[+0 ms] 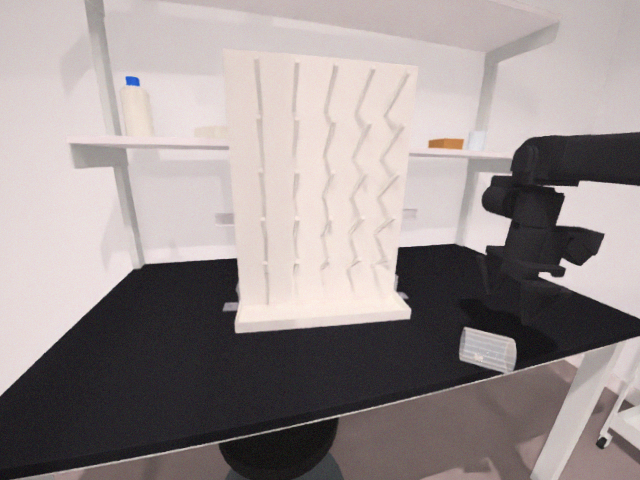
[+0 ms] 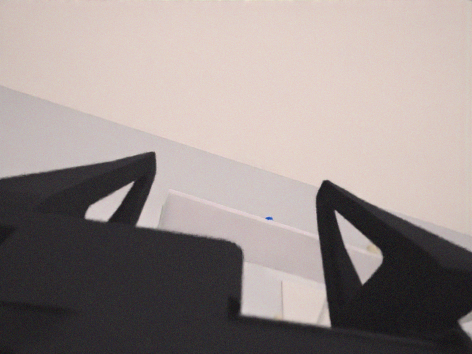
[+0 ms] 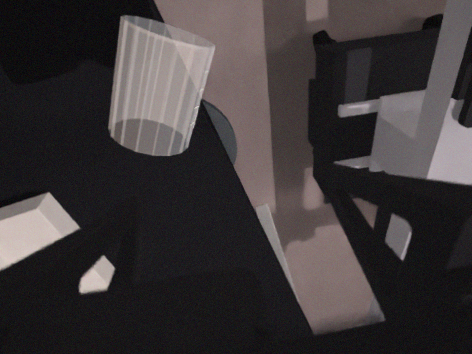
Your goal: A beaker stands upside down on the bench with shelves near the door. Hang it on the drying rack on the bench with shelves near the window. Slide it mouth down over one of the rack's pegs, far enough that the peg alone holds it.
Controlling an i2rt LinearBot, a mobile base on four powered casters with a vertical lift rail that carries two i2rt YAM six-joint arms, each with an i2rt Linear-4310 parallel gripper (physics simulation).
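Places are measured from the left arm's base along level axes (x left, y ahead, z down), in metres.
Pixels of known places: left gripper, fingertip midpoint: (image 2: 238, 175); right gripper, fingertip midpoint: (image 1: 506, 308) (image 3: 233, 190).
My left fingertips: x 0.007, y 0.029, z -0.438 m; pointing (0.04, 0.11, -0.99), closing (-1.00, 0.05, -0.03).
Ahead of a thing's pixels: the offset from my left fingertips to its top centre. "pt": to the spot under its first point.
The clear beaker @[dx -0.723, dy +0.344, dz +0.351 m] (image 1: 487, 350) (image 3: 159, 90) lies on its side on the black bench, near the front edge at the right; I cannot tell which end is its mouth. The white drying rack (image 1: 279, 206) stands upright at the middle of the bench, with rows of pegs and a tray at its foot. No beaker hangs on it. My right gripper (image 1: 505, 308) (image 3: 233, 190) is open and empty, above and behind the beaker, not touching it. My left gripper (image 2: 238, 175) is open and empty, pointing up toward the wall and ceiling.
A shelf (image 1: 175, 142) runs behind the rack, bearing a blue-capped bottle @[pt dx +0.178, dy +0.725, dz -0.117 m] (image 1: 136, 111), an orange box @[pt dx -0.821, dy +0.880, dz -0.055 m] (image 1: 445, 144) and a small clear vessel @[pt dx -1.036, dy +1.052, dz -0.089 m] (image 1: 476, 140). A black stool @[dx -0.260, dy +0.481, dz +0.700 m] (image 1: 281, 444) stands under the bench. Part of a white cart (image 1: 630, 423) shows at the lower right.
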